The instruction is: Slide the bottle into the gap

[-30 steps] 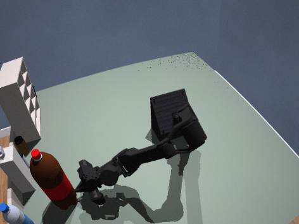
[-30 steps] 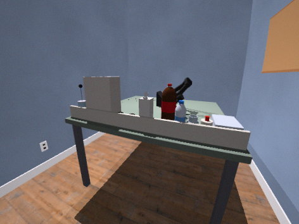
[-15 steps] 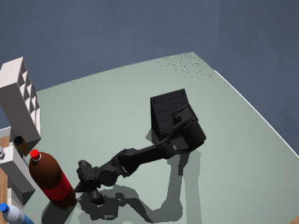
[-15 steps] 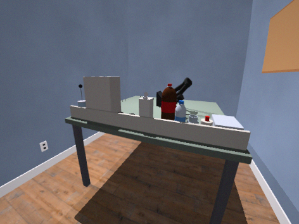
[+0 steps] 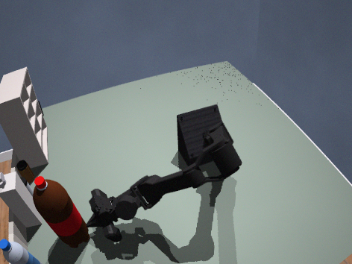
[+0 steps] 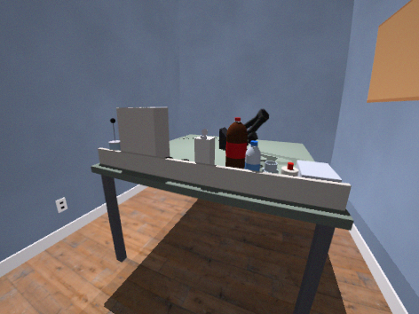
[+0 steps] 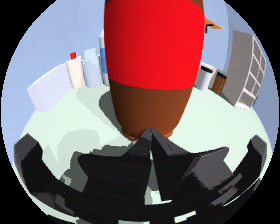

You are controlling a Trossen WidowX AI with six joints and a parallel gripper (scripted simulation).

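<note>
Now: hand 90 mm below the brown cola bottle, 90 mm short of it and 10 mm to the left of it. From my hand the other things lie so: grey jar 270 mm ahead, 160 mm to the left; then low white rail 280 mm ahead, 200 mm to the right, 10 mm below; then blue-capped bottle 260 mm ahead, 90 mm to the left, 50 mm above.
</note>
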